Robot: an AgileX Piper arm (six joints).
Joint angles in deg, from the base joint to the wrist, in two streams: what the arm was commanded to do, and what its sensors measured. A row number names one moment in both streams.
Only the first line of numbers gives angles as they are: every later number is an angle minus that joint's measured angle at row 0.
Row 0, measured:
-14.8 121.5 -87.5 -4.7 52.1 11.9
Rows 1 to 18, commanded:
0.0 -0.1 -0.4 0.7 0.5 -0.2
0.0 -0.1 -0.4 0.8 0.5 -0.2
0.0 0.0 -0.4 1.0 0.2 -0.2
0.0 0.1 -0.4 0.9 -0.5 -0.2
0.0 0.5 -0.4 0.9 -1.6 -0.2
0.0 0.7 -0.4 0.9 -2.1 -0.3
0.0 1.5 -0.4 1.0 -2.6 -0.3
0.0 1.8 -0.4 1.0 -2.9 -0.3
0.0 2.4 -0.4 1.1 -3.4 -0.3
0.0 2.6 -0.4 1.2 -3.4 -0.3
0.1 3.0 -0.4 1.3 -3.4 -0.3
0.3 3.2 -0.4 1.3 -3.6 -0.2
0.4 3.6 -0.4 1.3 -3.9 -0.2
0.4 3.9 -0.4 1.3 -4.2 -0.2
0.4 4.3 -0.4 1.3 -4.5 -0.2
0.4 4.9 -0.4 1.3 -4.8 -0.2
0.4 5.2 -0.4 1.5 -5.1 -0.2
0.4 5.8 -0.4 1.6 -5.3 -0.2
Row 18, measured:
0.2 4.5 -0.2 1.0 -4.1 0.0
